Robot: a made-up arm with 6 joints. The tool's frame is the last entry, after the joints. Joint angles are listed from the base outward. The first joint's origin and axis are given. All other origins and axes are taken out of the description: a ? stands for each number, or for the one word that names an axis. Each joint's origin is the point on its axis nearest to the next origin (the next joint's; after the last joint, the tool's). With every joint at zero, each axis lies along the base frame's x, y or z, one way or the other. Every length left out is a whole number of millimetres.
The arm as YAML. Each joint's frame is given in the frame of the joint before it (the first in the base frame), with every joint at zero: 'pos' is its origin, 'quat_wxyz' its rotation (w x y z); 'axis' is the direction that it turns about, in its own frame. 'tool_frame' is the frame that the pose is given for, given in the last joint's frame.
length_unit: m
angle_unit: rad
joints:
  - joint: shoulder
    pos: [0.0, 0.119, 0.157]
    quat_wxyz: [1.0, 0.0, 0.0, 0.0]
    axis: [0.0, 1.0, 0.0]
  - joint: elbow
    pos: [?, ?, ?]
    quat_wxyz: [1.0, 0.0, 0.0, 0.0]
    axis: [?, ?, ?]
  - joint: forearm
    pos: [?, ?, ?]
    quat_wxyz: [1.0, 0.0, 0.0, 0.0]
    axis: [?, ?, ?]
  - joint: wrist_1
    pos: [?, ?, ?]
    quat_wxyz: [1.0, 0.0, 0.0, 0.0]
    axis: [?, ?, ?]
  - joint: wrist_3
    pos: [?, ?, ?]
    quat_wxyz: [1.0, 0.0, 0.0, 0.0]
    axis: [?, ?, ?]
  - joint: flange
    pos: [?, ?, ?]
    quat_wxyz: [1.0, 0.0, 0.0, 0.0]
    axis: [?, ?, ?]
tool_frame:
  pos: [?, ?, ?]
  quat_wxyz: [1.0, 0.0, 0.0, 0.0]
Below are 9 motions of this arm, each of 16 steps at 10 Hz.
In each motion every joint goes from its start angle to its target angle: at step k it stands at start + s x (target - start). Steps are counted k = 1, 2, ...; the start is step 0. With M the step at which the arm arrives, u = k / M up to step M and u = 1 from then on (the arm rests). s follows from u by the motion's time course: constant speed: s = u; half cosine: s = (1 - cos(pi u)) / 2; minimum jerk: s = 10 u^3 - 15 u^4 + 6 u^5.
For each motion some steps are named. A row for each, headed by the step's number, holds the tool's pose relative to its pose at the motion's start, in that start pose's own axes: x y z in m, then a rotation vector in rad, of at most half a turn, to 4 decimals.
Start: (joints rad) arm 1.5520 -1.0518 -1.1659 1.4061 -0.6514 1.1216
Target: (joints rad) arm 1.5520 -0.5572 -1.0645 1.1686 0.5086 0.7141
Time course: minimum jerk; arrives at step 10
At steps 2, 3, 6, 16:
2: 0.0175 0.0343 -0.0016 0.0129 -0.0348 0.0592
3: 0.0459 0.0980 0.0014 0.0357 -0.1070 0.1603
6: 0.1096 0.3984 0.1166 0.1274 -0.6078 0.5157
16: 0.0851 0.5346 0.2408 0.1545 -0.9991 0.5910

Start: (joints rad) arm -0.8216 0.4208 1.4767 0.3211 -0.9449 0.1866
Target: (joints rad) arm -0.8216 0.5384 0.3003 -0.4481 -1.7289 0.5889
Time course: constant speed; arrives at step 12
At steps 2, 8, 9, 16:
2: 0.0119 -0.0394 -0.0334 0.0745 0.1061 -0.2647
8: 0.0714 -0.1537 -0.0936 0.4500 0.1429 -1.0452
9: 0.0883 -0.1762 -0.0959 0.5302 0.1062 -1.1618
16: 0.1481 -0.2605 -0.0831 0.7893 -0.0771 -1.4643

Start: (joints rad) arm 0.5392 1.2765 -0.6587 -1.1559 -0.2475 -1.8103
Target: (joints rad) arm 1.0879 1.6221 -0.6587 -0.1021 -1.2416 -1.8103
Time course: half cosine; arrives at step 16
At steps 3, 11, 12, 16:
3: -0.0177 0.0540 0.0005 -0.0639 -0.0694 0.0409
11: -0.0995 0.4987 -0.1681 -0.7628 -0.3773 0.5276
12: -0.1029 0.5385 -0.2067 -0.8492 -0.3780 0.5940
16: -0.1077 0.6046 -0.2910 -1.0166 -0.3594 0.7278

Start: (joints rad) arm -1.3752 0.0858 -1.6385 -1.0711 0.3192 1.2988
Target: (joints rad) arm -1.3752 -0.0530 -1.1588 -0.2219 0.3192 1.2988
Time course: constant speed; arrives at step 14
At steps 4, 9, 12, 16:
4: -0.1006 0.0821 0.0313 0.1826 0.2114 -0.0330
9: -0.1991 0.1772 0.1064 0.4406 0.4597 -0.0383
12: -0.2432 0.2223 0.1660 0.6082 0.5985 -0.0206
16: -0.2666 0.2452 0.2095 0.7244 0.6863 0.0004

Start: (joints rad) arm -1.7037 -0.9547 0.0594 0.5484 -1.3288 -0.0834
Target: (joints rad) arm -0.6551 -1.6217 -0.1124 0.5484 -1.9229 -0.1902
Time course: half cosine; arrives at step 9
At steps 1, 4, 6, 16:
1: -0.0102 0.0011 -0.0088 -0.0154 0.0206 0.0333
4: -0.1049 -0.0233 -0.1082 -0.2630 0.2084 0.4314
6: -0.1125 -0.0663 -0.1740 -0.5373 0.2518 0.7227
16: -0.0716 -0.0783 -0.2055 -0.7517 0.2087 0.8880

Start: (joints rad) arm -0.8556 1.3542 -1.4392 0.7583 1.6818 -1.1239
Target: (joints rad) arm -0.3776 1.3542 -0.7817 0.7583 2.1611 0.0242
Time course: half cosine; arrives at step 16
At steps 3, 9, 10, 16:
3: -0.0057 -0.0006 -0.0175 0.1035 -0.0120 -0.0509
9: -0.0284 0.0458 -0.1091 0.7103 -0.1762 -0.3302
10: -0.0282 0.0609 -0.1207 0.8148 -0.2230 -0.3736
16: -0.0150 0.1150 -0.1432 1.1389 -0.4129 -0.4924

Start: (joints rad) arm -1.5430 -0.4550 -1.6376 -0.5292 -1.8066 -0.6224
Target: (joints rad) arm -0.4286 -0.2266 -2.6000 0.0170 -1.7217 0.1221
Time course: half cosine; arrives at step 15
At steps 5, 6, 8, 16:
5: 0.0346 -0.1586 -0.1440 -0.1751 0.0421 -0.2071
6: 0.0386 -0.2363 -0.1760 -0.2463 0.0346 -0.2887
8: 0.0304 -0.4204 -0.1907 -0.4047 -0.0271 -0.4614
16: -0.0636 -0.7633 0.0370 -0.7404 -0.3677 -0.7663

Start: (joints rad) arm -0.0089 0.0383 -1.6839 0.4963 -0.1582 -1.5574
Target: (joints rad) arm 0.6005 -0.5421 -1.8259 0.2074 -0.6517 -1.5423
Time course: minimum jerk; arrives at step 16
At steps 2, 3, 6, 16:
2: 0.0015 0.0067 -0.0012 -0.0075 -0.0028 0.0001
3: 0.0047 0.0201 -0.0037 -0.0226 -0.0083 -0.0001
6: 0.0351 0.1075 -0.0249 -0.1158 -0.0402 -0.0113
16: 0.2134 0.2880 -0.0749 -0.2527 -0.1091 -0.1303

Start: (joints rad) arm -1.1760 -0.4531 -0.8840 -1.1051 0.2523 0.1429
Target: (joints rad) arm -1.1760 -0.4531 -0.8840 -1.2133 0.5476 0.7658
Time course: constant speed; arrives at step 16
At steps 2, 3, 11, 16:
2: 0.0063 0.0041 -0.0106 0.0742 -0.0387 -0.0061
3: 0.0099 0.0065 -0.0159 0.1112 -0.0582 -0.0080
11: 0.0477 0.0351 -0.0532 0.4008 -0.2160 0.0055
16: 0.0786 0.0603 -0.0701 0.5755 -0.3133 0.0402

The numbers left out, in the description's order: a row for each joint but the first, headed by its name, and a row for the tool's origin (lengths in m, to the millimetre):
elbow: xyz 0.134 0.0 0.085, axis 0.0 0.0 -1.0
forearm: xyz -0.097 0.097 0.0, axis 1.0 0.0 0.0
wrist_1: xyz 0.0 -0.018 -0.22, axis 0.0 0.0 1.0
wrist_3: xyz -0.391 0.416 0.0, axis 0.0 -1.0 0.0
flange: xyz 0.185 0.0 -0.053, axis 1.0 0.0 0.0
tool: xyz 0.0 -0.211 -0.001

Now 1 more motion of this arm.
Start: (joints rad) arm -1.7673 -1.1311 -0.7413 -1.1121 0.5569 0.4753
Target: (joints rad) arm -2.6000 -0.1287 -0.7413 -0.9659 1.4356 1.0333
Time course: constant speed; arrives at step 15
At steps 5, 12, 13, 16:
5: 0.1017 0.0126 -0.0501 -0.1694 -0.4265 0.1512
12: 0.2759 0.0528 -0.0781 -0.4683 -0.8708 0.4453
13: 0.3035 0.0601 -0.0781 -0.5187 -0.9155 0.4883
16: 0.3606 0.0751 -0.0746 -0.6249 -0.9894 0.5707

